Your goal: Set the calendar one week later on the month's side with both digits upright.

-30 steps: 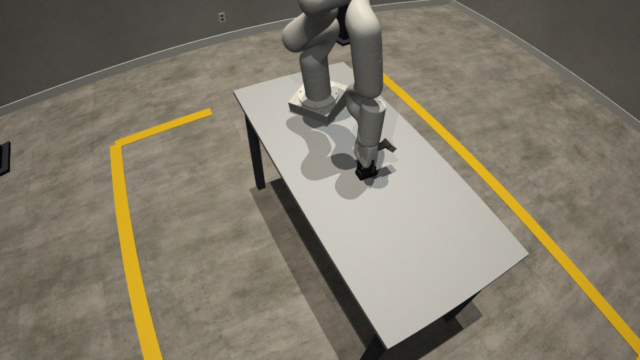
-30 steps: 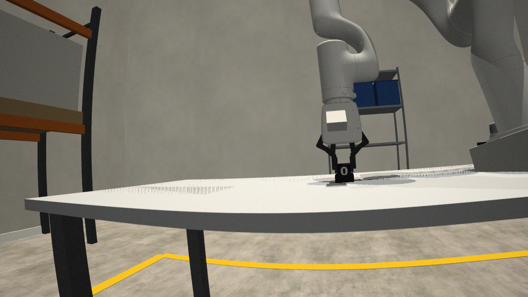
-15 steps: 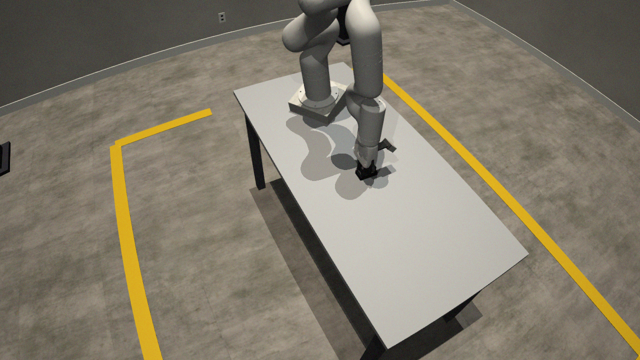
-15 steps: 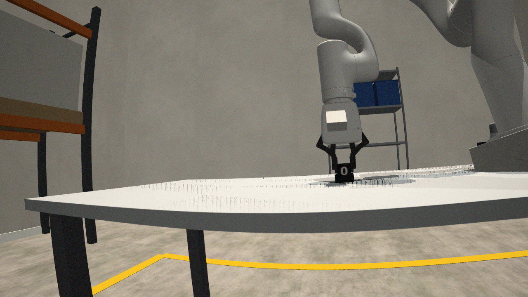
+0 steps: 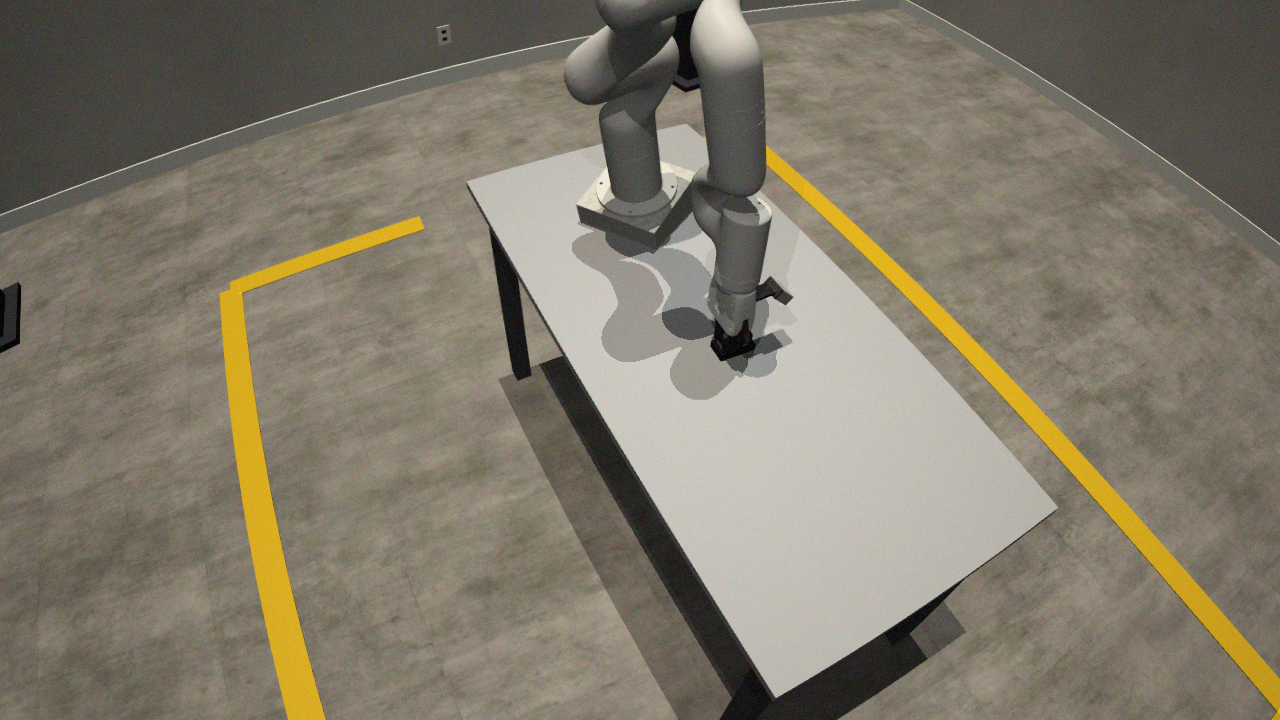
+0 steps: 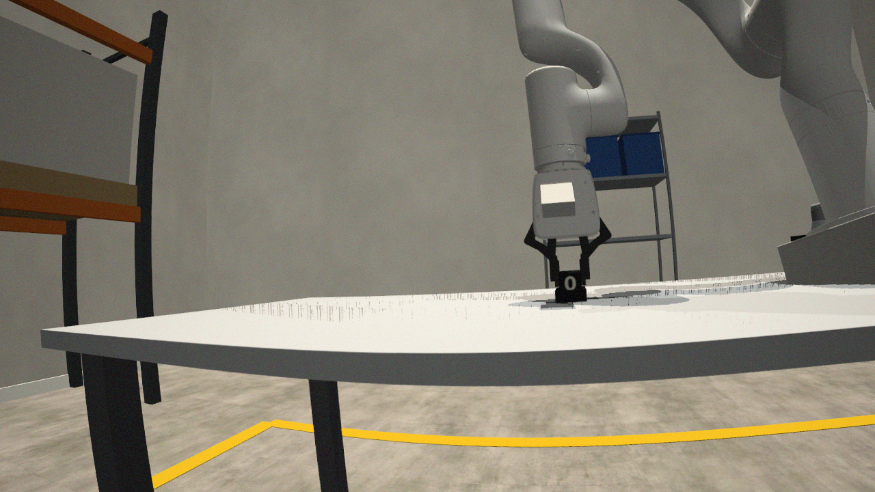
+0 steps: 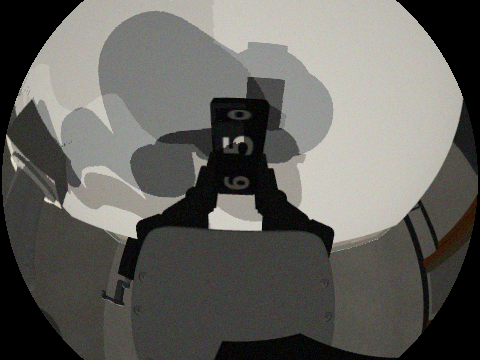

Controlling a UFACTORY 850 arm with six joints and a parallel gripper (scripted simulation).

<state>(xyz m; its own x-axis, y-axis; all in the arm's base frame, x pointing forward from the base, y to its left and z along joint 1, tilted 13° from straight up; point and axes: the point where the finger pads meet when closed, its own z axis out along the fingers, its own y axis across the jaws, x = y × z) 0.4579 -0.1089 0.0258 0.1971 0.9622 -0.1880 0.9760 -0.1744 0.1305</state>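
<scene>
My hand is 10 mm above the black cube. Round my hand: black tray: 20 mm to the left, 30 mm below.
</scene>
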